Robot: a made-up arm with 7 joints.
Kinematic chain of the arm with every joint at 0, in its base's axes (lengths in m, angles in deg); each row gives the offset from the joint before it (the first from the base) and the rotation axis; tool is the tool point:
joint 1: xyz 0 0 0.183 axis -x
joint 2: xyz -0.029 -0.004 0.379 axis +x
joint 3: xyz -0.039 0 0.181 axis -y
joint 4: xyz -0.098 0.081 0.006 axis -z
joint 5: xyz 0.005 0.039 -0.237 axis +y
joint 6: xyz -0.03 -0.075 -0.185 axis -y
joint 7: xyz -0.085 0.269 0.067 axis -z
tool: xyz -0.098 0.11 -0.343
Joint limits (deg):
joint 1: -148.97..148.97
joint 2: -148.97..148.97
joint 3: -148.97..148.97
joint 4: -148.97..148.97
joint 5: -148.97..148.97
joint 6: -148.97..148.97
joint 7: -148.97..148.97
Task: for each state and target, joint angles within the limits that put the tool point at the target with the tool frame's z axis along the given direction. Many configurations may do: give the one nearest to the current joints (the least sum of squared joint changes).
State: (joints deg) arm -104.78 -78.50 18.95 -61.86 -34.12 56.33 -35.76
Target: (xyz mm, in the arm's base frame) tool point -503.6 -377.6 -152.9 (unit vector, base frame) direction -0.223 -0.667 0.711
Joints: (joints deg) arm -58.54 -126.14 -12.36 -81.03 -10.32 102.34 -24.28
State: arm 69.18 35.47 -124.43 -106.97 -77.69 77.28 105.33
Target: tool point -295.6 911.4 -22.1 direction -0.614 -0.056 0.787
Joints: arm 72.69 3.29 -80.69 -67.02 -45.96 78.78 101.82
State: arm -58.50 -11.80 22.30 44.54 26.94 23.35 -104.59
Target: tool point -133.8 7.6 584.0 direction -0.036 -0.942 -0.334
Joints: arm -100.43 -3.41 8.28 64.14 34.20 20.29 -113.51
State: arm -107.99 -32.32 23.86 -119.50 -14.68 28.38 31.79
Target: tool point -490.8 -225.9 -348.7 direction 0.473 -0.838 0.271
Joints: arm -93.44 -77.05 6.80 -125.99 -2.67 61.42 24.54
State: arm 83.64 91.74 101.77 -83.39 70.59 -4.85 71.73
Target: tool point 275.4 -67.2 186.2 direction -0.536 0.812 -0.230
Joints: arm 68.56 67.55 82.87 -108.97 82.86 23.21 87.44
